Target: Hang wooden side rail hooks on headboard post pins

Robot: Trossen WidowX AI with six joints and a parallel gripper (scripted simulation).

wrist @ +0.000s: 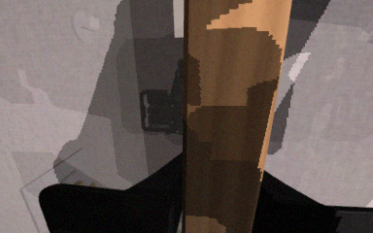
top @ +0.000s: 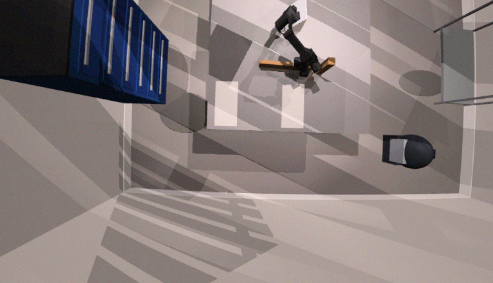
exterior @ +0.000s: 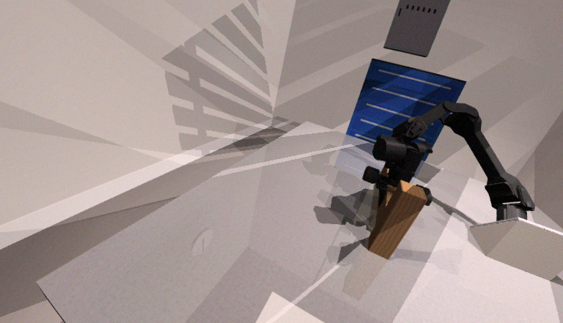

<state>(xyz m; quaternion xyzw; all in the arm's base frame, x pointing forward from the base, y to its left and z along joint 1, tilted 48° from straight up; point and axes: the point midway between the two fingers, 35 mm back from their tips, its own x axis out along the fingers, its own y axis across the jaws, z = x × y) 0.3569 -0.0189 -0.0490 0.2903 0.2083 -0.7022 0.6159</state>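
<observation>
Right now my gripper tip is 15 cm to the right of the headboard post, 6 cm below it and 2 cm short of it.
</observation>
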